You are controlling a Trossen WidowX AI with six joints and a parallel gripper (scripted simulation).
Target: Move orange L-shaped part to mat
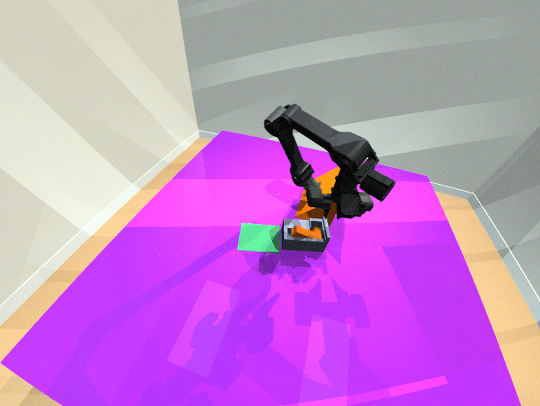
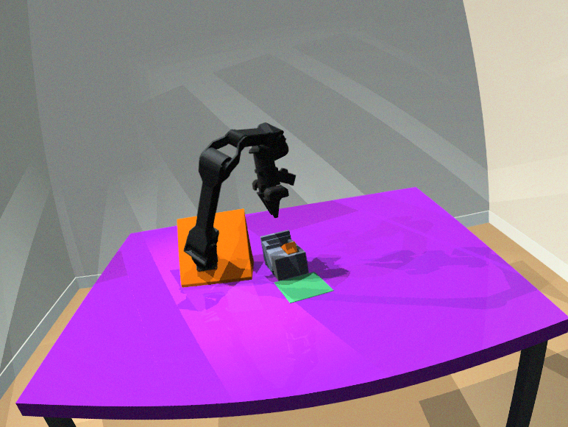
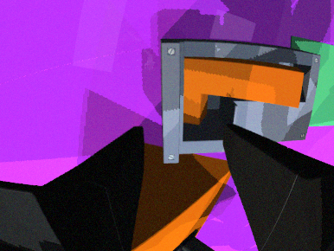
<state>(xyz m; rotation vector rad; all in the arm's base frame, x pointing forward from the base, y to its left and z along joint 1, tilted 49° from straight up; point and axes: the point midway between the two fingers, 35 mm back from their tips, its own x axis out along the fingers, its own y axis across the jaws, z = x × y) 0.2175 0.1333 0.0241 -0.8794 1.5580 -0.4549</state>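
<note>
The orange L-shaped part is 5 cm to the right of my gripper tip and 10 cm below it. The rest, counted from my gripper tip: green mat: 5 cm ahead, 22 cm to the right, 16 cm below.
</note>
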